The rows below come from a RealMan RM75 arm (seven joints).
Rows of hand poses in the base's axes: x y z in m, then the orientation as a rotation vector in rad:
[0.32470, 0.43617, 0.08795, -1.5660, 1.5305, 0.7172]
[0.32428, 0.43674, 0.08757, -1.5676, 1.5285, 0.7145]
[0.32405, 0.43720, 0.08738, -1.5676, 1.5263, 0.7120]
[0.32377, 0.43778, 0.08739, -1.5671, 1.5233, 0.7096]
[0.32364, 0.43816, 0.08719, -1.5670, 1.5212, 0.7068]
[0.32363, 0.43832, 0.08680, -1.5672, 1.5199, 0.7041]
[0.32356, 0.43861, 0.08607, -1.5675, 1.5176, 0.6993]
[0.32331, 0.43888, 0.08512, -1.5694, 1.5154, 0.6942]
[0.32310, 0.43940, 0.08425, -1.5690, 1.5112, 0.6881]
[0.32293, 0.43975, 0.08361, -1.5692, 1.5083, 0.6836]
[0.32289, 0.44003, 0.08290, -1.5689, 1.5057, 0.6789]
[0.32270, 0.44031, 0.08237, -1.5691, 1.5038, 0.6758]
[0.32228, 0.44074, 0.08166, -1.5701, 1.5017, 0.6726]
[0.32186, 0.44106, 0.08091, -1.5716, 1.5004, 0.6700]
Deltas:
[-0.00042, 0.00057, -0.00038, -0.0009, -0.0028, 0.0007]
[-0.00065, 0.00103, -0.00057, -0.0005, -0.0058, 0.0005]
[-0.00093, 0.00161, -0.00056, 0.0005, -0.0092, 0.0003]
[-0.00106, 0.00199, -0.00076, 0.0008, -0.0123, -0.0001]
[-0.00107, 0.00215, -0.00115, 0.0004, -0.0148, -0.0006]
[-0.00114, 0.00244, -0.00188, -0.0002, -0.0192, -0.0014]
[-0.00139, 0.00271, -0.00283, -0.0020, -0.0236, -0.0014]
[-0.00160, 0.00323, -0.00370, -0.0016, -0.0301, -0.0026]
[-0.00177, 0.00358, -0.00434, -0.0018, -0.0348, -0.0031]
[-0.00181, 0.00386, -0.00505, -0.0019, -0.0394, -0.0042]
[-0.00200, 0.00414, -0.00558, -0.0021, -0.0425, -0.0046]
[-0.00242, 0.00457, -0.00629, -0.0027, -0.0458, -0.0045]
[-0.00284, 0.00489, -0.00704, -0.0039, -0.0481, -0.0041]

